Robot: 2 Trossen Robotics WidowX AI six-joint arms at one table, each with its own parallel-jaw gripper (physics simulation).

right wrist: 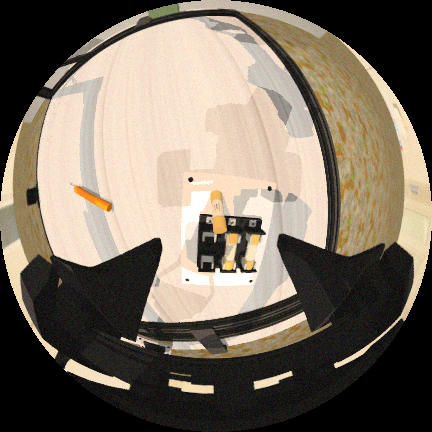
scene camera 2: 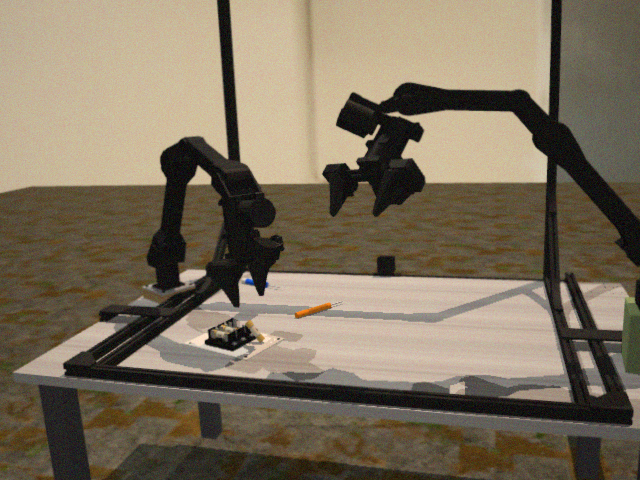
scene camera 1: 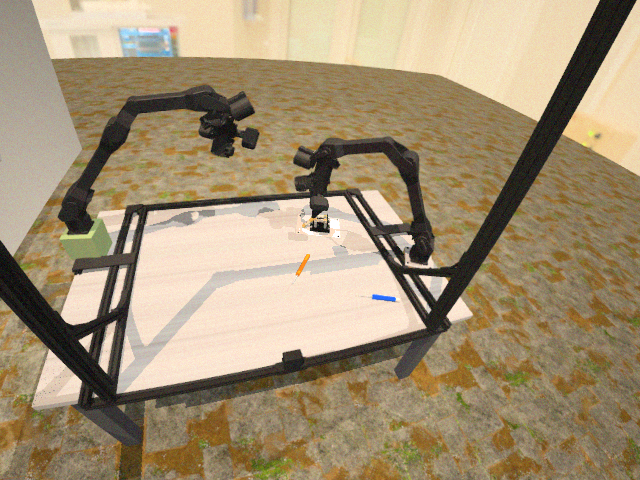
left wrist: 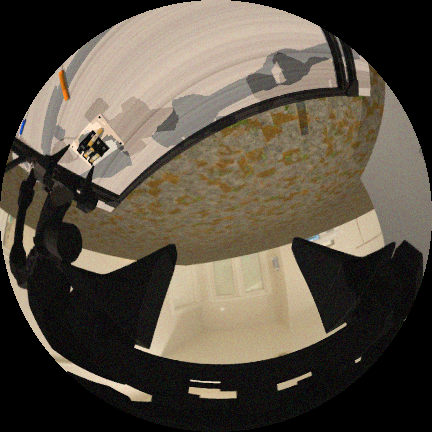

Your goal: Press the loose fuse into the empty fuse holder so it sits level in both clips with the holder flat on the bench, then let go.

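Pixels of known places: left gripper, fingertip midpoint: (scene camera 2: 352,215) (scene camera 1: 235,141) (left wrist: 236,247); right gripper, fingertip midpoint: (right wrist: 220,242) (scene camera 2: 249,301) (scene camera 1: 312,209) (left wrist: 80,155); left arm's base, origin of the base link: (scene camera 1: 81,228); right arm's base, origin of the base link: (right wrist: 154,346) (scene camera 2: 168,285) (scene camera 1: 418,257).
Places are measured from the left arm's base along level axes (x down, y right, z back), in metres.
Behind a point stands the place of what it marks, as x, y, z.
The black fuse holder (scene camera 2: 236,343) {0.096, -0.134, -0.779} (right wrist: 209,250) {0.097, -0.075, -0.814} (left wrist: 100,147) {0.094, -0.126, -0.786} sits on a white plate (right wrist: 191,200) {0.107, -0.061, -0.745} (scene camera 2: 271,339) {0.107, -0.070, -0.731}. Two fuses lie in its clips; in the right wrist view the leftmost bay has bare clips. The loose fuse (right wrist: 218,212) {0.073, -0.092, -0.758} (scene camera 2: 254,331) {0.081, -0.097, -0.756} has tan end caps and leans tilted across the holder's edge, one end on the plate and the other on the holder's rim, outside the clips. My right gripper (right wrist: 220,242) {0.020, -0.087, -0.767} (scene camera 2: 249,300) {0.020, -0.087, -0.767} is open and empty above the holder. My left gripper (scene camera 2: 354,214) {-0.191, -0.206, -0.497} (left wrist: 236,247) {-0.191, -0.206, -0.497} is open and empty, high above the table.
An orange screwdriver (scene camera 1: 303,265) {0.098, 0.120, -0.708} (scene camera 2: 313,310) {0.100, 0.105, -0.705} (right wrist: 93,198) {0.096, 0.097, -0.713} lies near the holder. A blue screwdriver (scene camera 1: 384,298) {0.097, 0.285, -0.941} (scene camera 2: 256,282) lies farther off. A black frame (scene camera 1: 206,198) {0.086, -0.268, -0.367} borders the table. A green block (scene camera 1: 86,242) {0.018, 0.050, -0.029} is under the left arm's base.
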